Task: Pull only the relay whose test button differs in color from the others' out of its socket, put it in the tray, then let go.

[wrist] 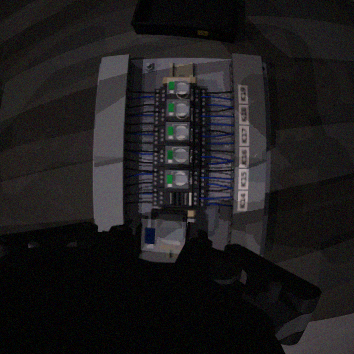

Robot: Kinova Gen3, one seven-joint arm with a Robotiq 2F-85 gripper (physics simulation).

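Places are measured from the arm's base along level axes (x ahead, y left, z up), in millimetres.
Where they show: gripper, fingertip midpoint: [166,231].
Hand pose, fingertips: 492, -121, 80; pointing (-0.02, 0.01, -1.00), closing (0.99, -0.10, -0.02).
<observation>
After its pixels a point has its place, as x, y, z.
The relay with a blue test button [164,234] @[494, -115, 106] is held between the fingertips of my gripper [166,231] @[492, -121, 80], which is shut on it. It is clear of its socket and above the lower end of the panel. The socket at K14 [179,199] @[494, -120, -65] is empty and shows its dark slots. Several relays with green test buttons stand in their sockets, among them the one at K15 [181,179] @[498, -90, -22], the one at K17 [181,132] @[496, -36, -22] and the one at K19 [182,89] @[496, 16, -22]. The black tray [175,31] @[480, 138, -76] shows in part at the top of the view, beyond the panel.
Grey wire ducts run along the left [111,145] @[403, -50, -47] and right [250,72] @[586, 55, -47] of the relay row. Blue and black wires run from the sockets to both ducts. White labels K14 to K19 sit on the right duct. A pale surface [330,335] shows at the lower right corner.
</observation>
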